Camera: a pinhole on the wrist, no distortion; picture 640 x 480 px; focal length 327.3 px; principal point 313.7 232.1 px. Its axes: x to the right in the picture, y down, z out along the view. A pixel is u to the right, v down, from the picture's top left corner.
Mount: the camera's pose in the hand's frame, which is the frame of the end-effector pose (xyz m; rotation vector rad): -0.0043 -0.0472 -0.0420 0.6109 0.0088 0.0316
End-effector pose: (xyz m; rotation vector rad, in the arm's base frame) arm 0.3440 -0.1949 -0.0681 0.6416 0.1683 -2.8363
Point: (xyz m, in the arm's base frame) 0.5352 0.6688 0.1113
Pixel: outside the picture
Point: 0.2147 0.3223 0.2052
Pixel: 235.6 60.4
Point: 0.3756 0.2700 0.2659
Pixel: 111.2 93.4
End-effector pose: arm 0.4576 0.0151 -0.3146 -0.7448 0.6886 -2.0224
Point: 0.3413 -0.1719 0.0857
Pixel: 614.4 209.2
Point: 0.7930 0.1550 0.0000
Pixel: 161.8 404.9
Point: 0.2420 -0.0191 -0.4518
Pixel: behind the camera
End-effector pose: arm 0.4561 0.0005 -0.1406 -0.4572 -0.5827 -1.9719
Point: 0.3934 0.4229 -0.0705
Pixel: 102.2 293.3
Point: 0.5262 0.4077 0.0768
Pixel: 140.9 461.4
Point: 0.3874 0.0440 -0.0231
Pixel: 477.1 432.7
